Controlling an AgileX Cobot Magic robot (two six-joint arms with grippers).
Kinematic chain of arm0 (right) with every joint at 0, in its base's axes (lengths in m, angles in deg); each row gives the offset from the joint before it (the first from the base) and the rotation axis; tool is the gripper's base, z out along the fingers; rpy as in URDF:
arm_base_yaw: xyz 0 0 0.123 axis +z
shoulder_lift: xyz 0 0 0 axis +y
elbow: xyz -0.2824 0 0.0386 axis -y
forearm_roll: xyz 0.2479 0 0.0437 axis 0.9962 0 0.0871
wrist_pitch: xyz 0 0 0 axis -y
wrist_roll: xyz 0.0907 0 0.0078 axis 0.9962 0 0.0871
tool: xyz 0 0 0 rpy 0 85 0
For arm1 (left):
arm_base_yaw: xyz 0 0 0.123 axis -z
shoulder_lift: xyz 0 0 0 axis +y
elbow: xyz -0.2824 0 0.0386 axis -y
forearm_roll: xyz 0.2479 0 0.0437 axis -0.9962 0 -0.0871
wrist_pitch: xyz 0 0 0 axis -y
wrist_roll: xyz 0.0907 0 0.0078 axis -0.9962 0 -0.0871
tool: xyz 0 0 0 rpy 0 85 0
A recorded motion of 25 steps. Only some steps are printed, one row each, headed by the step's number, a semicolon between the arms.
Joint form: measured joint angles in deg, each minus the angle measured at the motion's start. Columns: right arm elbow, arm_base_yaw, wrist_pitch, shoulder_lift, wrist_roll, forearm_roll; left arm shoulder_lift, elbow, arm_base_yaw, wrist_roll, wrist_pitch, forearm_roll.
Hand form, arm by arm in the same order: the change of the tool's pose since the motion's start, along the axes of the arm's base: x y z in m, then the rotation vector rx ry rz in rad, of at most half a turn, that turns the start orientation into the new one. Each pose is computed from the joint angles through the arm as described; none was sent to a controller.
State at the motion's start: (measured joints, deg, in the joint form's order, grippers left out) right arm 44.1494 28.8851 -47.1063 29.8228 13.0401 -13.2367; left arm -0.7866 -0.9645 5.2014 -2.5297 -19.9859 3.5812
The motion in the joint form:
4: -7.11 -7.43 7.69 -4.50 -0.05 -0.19; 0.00 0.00 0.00 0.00 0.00 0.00
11: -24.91 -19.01 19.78 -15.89 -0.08 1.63; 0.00 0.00 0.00 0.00 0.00 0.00
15: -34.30 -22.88 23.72 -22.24 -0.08 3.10; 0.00 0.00 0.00 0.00 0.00 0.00
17: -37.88 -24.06 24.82 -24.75 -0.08 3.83; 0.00 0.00 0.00 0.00 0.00 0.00
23: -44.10 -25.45 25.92 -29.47 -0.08 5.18; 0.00 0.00 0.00 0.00 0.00 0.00
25: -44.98 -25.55 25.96 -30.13 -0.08 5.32; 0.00 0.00 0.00 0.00 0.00 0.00
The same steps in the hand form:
4: -0.0024 -0.0107 -0.0217 0.0239 -0.0826 -0.1008; 0.0000 0.0000 0.0000 0.0000 0.0000 0.0000
11: -0.0151 -0.0241 -0.0908 0.0663 -0.1675 -0.2517; 0.0000 0.0000 0.0000 0.0000 0.0000 0.0000
15: -0.0216 -0.0272 -0.1326 0.0885 -0.1773 -0.3041; 0.0000 0.0000 0.0000 0.0000 0.0000 0.0000
17: -0.0238 -0.0278 -0.1494 0.0991 -0.1753 -0.3211; 0.0000 0.0000 0.0000 0.0000 0.0000 0.0000
23: -0.0271 -0.0284 -0.1797 0.1184 -0.1640 -0.3426; 0.0000 0.0000 0.0000 0.0000 0.0000 0.0000
25: -0.0275 -0.0284 -0.1842 0.1199 -0.1604 -0.3444; 0.0000 0.0000 0.0000 0.0000 0.0000 0.0000

